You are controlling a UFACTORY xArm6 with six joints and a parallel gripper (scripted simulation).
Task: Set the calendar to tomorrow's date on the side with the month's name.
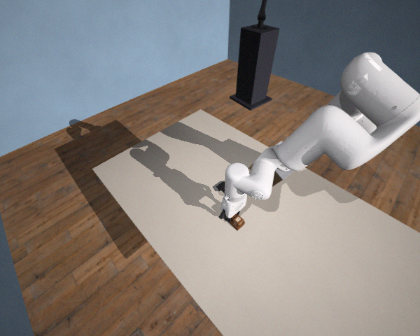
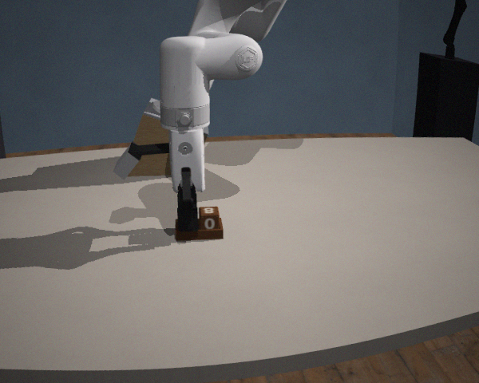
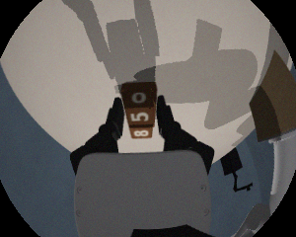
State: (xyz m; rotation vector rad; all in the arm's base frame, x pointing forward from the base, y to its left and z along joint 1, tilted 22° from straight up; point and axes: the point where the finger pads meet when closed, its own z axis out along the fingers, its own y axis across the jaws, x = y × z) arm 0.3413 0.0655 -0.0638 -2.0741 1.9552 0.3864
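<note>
Now: hand 1 cm above the brown digit cube. Also, from my hand: brown cube: 3 cm to the left, 1 cm below; brown calendar tray: 3 cm below, 2 cm to the left.
</note>
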